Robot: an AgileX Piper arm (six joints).
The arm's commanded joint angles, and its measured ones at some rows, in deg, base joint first. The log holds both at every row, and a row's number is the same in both.
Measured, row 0:
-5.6, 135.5, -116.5, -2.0, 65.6, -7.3
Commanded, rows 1 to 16:
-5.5, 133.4, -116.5, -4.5, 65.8, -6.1
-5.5, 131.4, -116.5, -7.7, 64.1, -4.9
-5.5, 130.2, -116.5, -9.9, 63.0, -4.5
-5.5, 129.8, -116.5, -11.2, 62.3, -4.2
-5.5, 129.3, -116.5, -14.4, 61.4, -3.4
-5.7, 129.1, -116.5, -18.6, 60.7, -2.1
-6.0, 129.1, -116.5, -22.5, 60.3, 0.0
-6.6, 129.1, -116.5, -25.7, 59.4, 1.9
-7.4, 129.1, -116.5, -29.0, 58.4, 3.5
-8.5, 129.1, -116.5, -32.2, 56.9, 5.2
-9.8, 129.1, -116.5, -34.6, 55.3, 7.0
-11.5, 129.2, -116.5, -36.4, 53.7, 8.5
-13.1, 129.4, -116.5, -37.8, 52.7, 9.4
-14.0, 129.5, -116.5, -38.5, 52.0, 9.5
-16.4, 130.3, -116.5, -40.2, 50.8, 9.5
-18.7, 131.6, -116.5, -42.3, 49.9, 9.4
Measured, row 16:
-17.0, 130.5, -116.5, -40.0, 51.3, 9.1
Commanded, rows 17 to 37:
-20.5, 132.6, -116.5, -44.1, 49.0, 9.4
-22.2, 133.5, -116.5, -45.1, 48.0, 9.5
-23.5, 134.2, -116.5, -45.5, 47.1, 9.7
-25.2, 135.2, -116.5, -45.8, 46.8, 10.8
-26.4, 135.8, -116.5, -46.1, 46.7, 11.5
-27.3, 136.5, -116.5, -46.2, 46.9, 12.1
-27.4, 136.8, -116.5, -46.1, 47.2, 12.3
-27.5, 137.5, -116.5, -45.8, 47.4, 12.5
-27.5, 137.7, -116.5, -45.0, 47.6, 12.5
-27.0, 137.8, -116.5, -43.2, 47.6, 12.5
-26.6, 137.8, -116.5, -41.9, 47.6, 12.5
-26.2, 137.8, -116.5, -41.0, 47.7, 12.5
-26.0, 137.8, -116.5, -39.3, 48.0, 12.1
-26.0, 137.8, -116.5, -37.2, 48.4, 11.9
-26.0, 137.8, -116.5, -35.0, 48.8, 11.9
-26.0, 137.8, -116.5, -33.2, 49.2, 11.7
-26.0, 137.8, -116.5, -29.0, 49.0, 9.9
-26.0, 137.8, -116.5, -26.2, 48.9, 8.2
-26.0, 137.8, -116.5, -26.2, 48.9, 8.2
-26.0, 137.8, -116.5, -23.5, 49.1, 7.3
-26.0, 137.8, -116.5, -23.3, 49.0, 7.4
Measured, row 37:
-25.9, 138.0, -116.5, -23.9, 49.0, 7.8
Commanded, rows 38 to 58:
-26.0, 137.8, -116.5, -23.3, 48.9, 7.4
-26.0, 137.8, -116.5, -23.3, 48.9, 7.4
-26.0, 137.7, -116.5, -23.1, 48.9, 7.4
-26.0, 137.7, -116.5, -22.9, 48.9, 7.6
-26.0, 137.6, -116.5, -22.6, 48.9, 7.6
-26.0, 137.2, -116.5, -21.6, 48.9, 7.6
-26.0, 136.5, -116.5, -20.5, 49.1, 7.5
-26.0, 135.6, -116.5, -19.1, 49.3, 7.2
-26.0, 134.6, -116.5, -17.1, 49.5, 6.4
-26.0, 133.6, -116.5, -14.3, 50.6, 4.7
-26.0, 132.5, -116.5, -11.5, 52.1, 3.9
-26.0, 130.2, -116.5, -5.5, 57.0, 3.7
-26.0, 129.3, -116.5, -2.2, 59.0, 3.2
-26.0, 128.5, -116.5, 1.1, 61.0, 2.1
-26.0, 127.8, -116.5, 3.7, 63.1, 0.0
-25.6, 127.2, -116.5, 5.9, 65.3, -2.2
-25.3, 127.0, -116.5, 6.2, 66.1, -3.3
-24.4, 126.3, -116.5, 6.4, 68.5, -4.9
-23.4, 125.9, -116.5, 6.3, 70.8, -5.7
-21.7, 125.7, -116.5, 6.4, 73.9, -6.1
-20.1, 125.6, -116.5, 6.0, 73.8, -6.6
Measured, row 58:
-22.1, 126.2, -116.5, 5.8, 69.1, -5.3
